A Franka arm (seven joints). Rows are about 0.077 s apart.
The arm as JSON. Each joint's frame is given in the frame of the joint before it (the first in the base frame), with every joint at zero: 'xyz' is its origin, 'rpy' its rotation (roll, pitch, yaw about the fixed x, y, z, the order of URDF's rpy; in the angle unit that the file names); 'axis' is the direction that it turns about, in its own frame. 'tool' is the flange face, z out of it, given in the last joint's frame.
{
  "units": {
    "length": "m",
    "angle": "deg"
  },
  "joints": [
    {
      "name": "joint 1",
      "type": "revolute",
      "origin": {
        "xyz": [
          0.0,
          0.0,
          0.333
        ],
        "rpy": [
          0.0,
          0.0,
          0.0
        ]
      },
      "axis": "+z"
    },
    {
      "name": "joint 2",
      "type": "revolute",
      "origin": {
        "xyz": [
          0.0,
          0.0,
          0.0
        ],
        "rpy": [
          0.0,
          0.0,
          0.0
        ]
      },
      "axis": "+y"
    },
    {
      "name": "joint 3",
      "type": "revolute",
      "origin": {
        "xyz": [
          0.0,
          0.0,
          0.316
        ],
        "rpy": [
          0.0,
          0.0,
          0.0
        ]
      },
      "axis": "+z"
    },
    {
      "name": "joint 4",
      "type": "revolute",
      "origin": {
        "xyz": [
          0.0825,
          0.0,
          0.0
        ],
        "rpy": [
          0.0,
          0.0,
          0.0
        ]
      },
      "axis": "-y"
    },
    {
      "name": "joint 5",
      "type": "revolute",
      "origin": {
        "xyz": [
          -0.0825,
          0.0,
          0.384
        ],
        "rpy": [
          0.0,
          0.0,
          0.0
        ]
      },
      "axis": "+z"
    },
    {
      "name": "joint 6",
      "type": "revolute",
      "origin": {
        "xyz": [
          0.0,
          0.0,
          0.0
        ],
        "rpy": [
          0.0,
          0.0,
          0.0
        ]
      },
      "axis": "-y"
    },
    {
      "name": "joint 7",
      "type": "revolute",
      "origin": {
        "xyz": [
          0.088,
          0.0,
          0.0
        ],
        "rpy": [
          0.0,
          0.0,
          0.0
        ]
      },
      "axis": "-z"
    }
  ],
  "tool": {
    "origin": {
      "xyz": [
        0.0,
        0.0,
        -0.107
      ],
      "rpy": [
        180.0,
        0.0,
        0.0
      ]
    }
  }
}
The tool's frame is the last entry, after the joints.
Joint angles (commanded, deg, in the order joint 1, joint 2, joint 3, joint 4, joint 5, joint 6, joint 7), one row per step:
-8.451 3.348 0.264 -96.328 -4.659 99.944 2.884
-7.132 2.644 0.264 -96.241 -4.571 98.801 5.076
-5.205 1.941 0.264 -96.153 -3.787 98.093 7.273
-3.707 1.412 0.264 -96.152 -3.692 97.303 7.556
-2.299 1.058 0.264 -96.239 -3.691 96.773 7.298
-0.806 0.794 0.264 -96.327 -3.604 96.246 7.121
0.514 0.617 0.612 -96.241 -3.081 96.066 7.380
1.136 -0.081 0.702 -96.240 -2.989 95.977 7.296
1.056 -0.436 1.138 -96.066 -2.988 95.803 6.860
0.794 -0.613 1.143 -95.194 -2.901 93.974 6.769
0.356 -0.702 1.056 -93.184 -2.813 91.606 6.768
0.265 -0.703 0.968 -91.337 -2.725 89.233 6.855
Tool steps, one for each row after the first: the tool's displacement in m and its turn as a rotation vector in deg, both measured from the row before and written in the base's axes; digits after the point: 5 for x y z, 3 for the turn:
-0.00280 0.01381 0.00609 0.096 0.164 -0.971
-0.00168 0.02081 0.00662 0.735 -0.320 -0.431
-0.00239 0.01522 0.00406 0.101 0.233 1.152
-0.00177 0.01401 0.00198 0.010 0.278 1.632
-0.00172 0.01487 0.00107 0.091 0.359 1.625
-0.00091 0.01727 0.00214 0.518 -0.096 1.335
-0.00329 0.00708 0.00671 0.100 -0.603 0.781
-0.00178 0.00344 0.00465 0.004 -0.333 0.782
-0.00325 -0.00261 0.00619 0.047 0.784 -0.268
-0.00305 -0.00519 0.01394 0.072 0.268 -0.647
-0.00330 -0.00181 0.01166 0.072 0.520 -0.383

